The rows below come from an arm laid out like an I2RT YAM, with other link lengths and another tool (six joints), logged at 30 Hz.
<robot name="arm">
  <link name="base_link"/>
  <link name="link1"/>
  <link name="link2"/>
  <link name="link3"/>
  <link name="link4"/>
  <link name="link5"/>
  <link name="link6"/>
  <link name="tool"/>
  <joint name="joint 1" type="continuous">
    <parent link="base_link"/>
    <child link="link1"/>
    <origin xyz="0 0 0.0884"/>
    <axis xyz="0 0 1"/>
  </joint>
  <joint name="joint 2" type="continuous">
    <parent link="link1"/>
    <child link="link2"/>
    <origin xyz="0.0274 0.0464 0.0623" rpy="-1.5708 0 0"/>
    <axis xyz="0 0 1"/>
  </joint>
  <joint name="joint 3" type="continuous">
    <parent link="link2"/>
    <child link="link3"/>
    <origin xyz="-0.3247 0 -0.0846" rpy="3.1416 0 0"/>
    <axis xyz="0 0 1"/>
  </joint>
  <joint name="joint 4" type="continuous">
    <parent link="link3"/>
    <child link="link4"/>
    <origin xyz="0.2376 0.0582 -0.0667"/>
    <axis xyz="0 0 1"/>
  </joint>
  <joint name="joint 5" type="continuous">
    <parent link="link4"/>
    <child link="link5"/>
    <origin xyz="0.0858 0.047 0.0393" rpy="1.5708 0 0"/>
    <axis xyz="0 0 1"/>
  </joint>
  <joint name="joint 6" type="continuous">
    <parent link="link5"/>
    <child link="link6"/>
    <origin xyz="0.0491 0 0.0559" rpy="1.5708 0 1.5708"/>
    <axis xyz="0 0 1"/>
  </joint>
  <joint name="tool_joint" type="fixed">
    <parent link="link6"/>
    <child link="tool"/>
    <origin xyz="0.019 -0.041 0.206" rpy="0 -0.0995 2.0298"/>
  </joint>
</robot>
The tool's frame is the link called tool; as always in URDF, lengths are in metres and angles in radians. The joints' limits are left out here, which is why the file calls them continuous.
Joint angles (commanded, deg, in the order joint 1, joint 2, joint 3, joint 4, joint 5, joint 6), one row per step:
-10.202 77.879 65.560 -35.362 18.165 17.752
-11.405 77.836 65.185 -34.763 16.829 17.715
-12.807 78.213 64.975 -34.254 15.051 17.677
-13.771 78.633 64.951 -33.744 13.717 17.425
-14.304 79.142 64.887 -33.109 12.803 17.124
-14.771 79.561 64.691 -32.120 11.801 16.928
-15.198 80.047 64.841 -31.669 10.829 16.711
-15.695 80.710 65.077 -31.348 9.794 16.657
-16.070 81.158 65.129 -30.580 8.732 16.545
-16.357 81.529 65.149 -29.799 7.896 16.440
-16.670 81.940 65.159 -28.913 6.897 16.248
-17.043 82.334 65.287 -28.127 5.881 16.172
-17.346 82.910 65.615 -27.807 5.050 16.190
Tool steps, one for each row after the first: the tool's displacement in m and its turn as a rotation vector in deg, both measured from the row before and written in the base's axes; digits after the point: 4 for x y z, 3 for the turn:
-0.0006 -0.0037 -0.0022 0.897 -0.432 -0.275
0.0005 -0.0036 -0.0046 1.275 -0.183 -0.173
0.0020 -0.0023 -0.0027 0.795 -0.191 0.118
0.0031 -0.0009 -0.0026 0.462 -0.108 0.301
0.0041 -0.0004 -0.0016 0.502 -0.473 0.355
0.0036 -0.0001 -0.0014 0.527 -0.216 0.392
0.0034 -0.0005 -0.0026 0.725 -0.080 0.249
0.0046 0.0003 -0.0006 0.575 -0.532 0.433
0.0042 0.0001 0.0000 0.397 -0.547 0.365
0.0049 0.0005 0.0000 0.430 -0.608 0.519
0.0047 0.0000 0.0008 0.494 -0.684 0.394
0.0038 -0.0001 -0.0009 0.553 -0.248 0.270

